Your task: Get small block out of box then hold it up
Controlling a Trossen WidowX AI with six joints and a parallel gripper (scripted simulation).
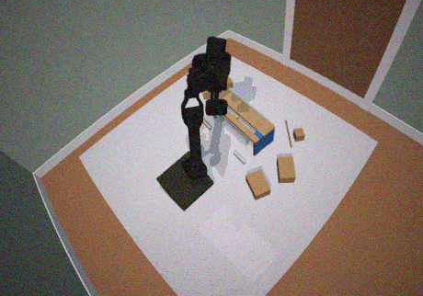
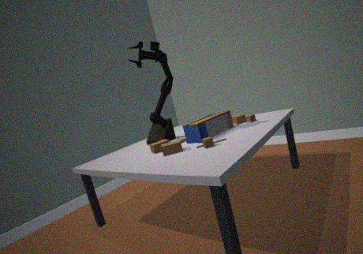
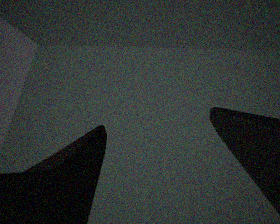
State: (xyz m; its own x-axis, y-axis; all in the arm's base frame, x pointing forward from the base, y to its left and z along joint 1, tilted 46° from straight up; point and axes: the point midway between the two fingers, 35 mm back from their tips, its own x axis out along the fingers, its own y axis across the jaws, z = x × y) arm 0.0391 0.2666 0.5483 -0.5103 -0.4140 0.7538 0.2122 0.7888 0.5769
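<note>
The small tan block lies 290 mm ahead of my gripper tip, 330 mm to the left of it and 630 mm below it. From my gripper tip the other things lie so: thin stick: 480 mm ahead, 90 mm to the left, 710 mm below.
</note>
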